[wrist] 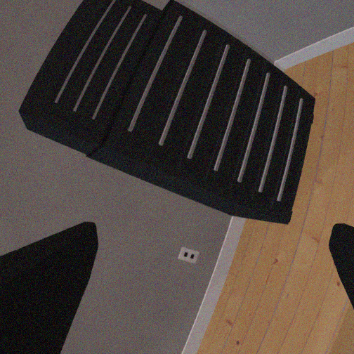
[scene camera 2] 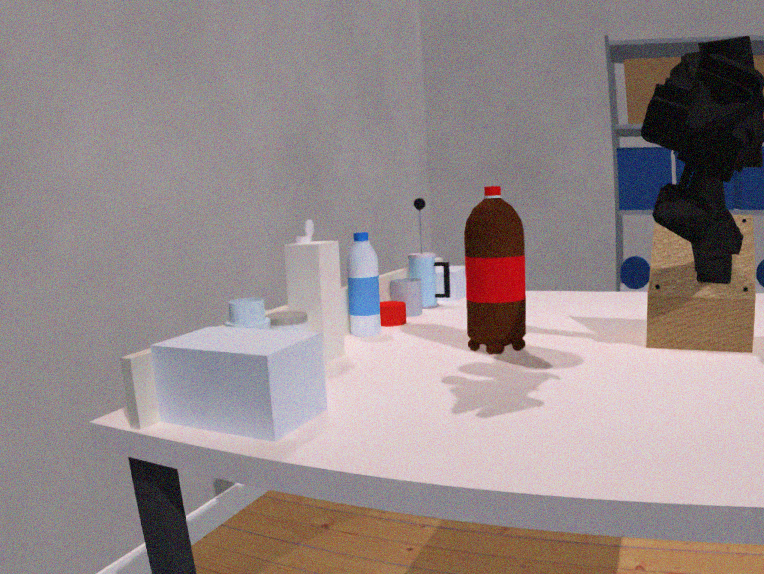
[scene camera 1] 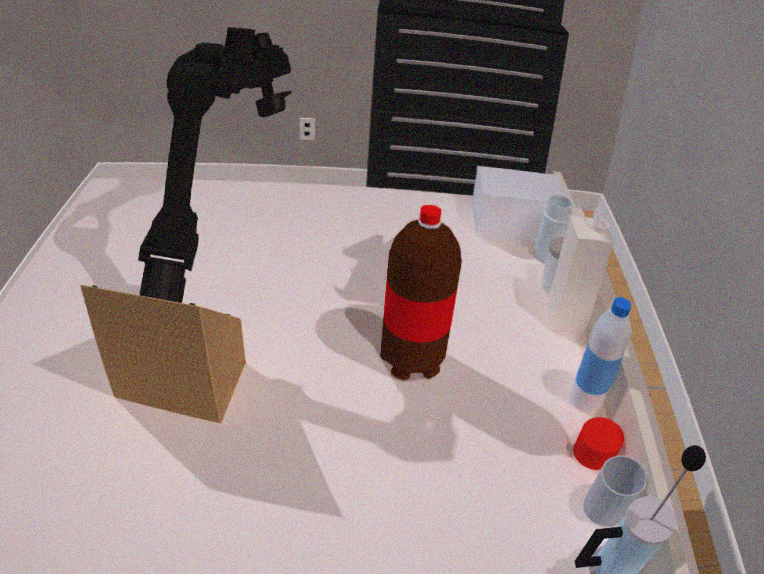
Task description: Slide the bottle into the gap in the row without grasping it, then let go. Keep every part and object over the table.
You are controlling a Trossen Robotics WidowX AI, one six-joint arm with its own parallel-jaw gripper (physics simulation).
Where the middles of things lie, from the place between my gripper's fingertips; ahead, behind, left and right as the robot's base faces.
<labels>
Right now the pale box (scene camera 2: 263,384) is 560 mm ahead of my hand, 10 mm to the right of it and 240 mm below it. From my hand the other things lie so: lidded jar (scene camera 2: 287,320) (650 mm ahead, 230 mm to the right, 250 mm below); then white carton (scene camera 1: 587,245) (670 mm ahead, 330 mm to the right, 170 mm below); then brown bottle (scene camera 1: 424,262) (390 mm ahead, 510 mm to the right, 150 mm below).
</labels>
